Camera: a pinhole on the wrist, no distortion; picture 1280 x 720 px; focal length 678.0 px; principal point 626.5 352.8 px. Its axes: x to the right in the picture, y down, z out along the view. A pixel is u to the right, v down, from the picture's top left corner.
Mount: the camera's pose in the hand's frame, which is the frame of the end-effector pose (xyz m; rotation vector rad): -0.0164 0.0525 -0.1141 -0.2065 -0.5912 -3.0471
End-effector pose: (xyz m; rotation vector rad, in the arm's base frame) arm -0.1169 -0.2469 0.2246 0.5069 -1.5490 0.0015
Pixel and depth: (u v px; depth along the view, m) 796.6 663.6 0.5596
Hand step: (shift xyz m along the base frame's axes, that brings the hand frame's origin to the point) -0.4981 -0.1167 -0.0912
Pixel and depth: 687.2 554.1 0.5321
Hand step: -0.4496 -0.0463 0.0172
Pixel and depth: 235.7 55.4 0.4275
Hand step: -0.2767 0.2087 0.3662
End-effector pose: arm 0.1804 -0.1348 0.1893 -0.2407 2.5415 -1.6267
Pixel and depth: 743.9 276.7 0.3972
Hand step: 0.0638 -0.1100 -0.3214
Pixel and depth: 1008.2 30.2 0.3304
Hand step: 0.1705 0.0255 -0.3553
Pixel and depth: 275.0 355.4 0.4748
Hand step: -0.2451 -0.2188 -0.3327
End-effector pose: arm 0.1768 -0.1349 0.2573 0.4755 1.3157 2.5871
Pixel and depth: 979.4 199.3 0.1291
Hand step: 0.0606 -0.0942 0.0919
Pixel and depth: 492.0 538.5 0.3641
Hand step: -0.0096 0.1622 0.2355
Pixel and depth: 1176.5 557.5 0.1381
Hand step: 0.1142 -0.0398 0.0559
